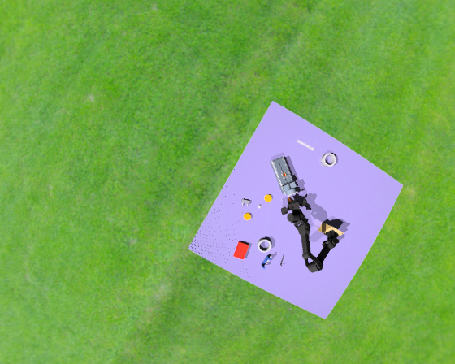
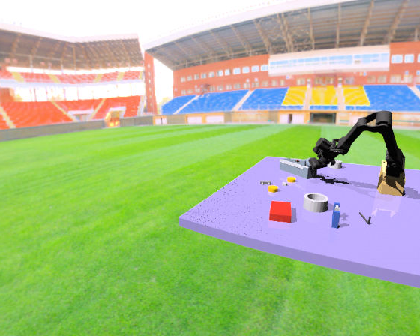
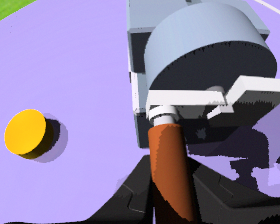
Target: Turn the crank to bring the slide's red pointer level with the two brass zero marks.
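Right now my gripper tip is 1 cm past the brown crank handle, 1 cm to the right of it and 3 cm below it. Round my gripper tip: red pointer 12 cm ahead, 11 cm to the right, 1 cm above; white bar 10 cm ahead, 41 cm to the right, 7 cm below; small grey bracket 23 cm ahead, 21 cm to the left, 6 cm below.
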